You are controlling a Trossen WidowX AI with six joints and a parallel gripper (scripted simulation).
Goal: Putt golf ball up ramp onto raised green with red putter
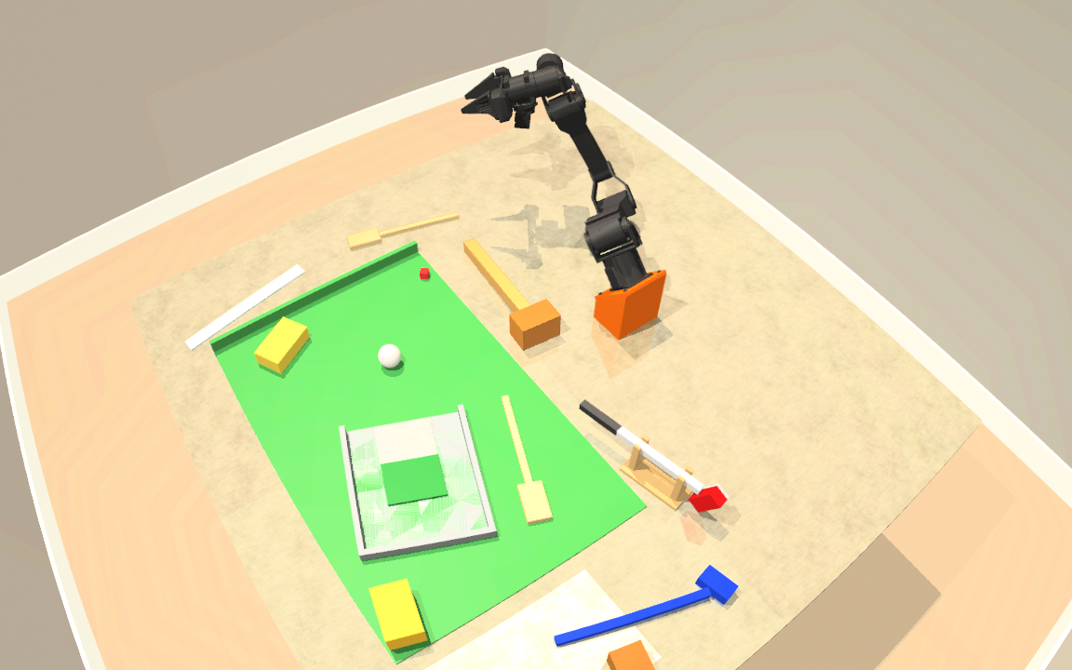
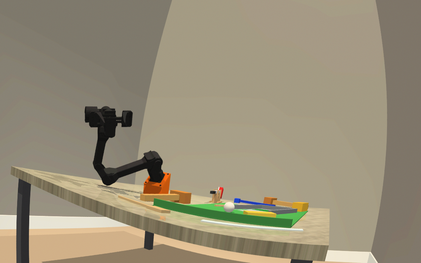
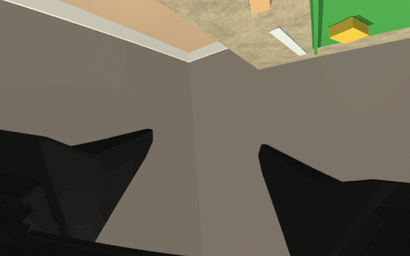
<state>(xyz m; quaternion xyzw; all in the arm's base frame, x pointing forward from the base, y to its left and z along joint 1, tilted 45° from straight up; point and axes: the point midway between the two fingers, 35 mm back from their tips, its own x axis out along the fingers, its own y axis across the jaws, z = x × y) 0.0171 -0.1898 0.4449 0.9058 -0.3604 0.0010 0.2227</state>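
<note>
My gripper tip is 180 mm short of the red putter, 750 mm to the right of it and 210 mm above it. Also, from my gripper tip: small red cube (210 mm ahead, 140 mm to the left, 250 mm below); then white strip (550 mm ahead, 40 mm to the right, 260 mm below); then white golf ball (380 mm ahead, 280 mm to the left, 240 mm below).
</note>
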